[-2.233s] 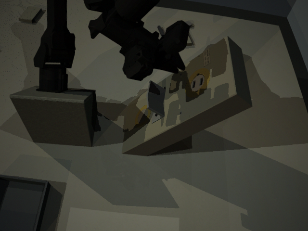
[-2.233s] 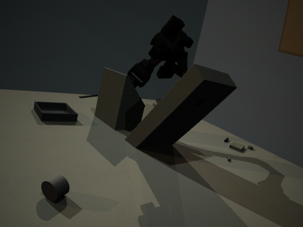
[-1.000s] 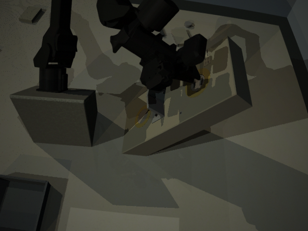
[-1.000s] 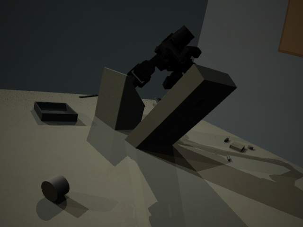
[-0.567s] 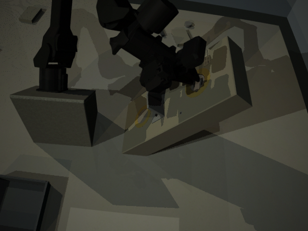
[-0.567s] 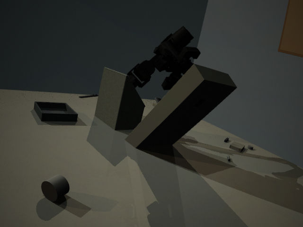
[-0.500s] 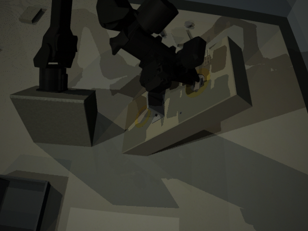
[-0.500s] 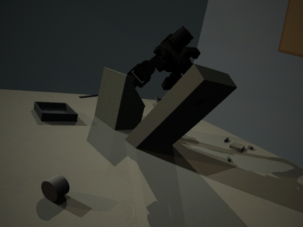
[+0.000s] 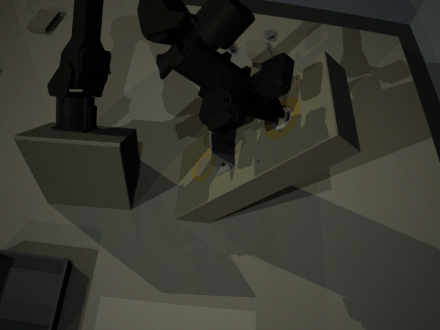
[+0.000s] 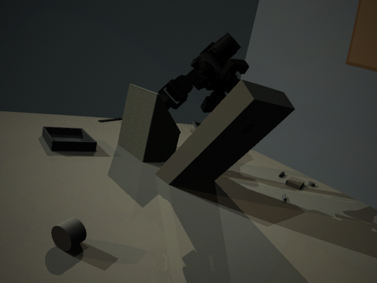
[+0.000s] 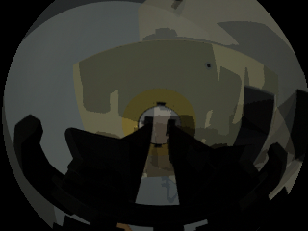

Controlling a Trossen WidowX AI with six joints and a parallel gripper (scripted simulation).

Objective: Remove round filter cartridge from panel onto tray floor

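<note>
Now: gripper tip 2 cm short of the round filter cartridge and 1 cm above it. The rest, counted from my gripper tip: dark tray 40 cm behind, 31 cm to the right, 23 cm below; tan service panel 8 cm below, 3 cm behind.
</note>
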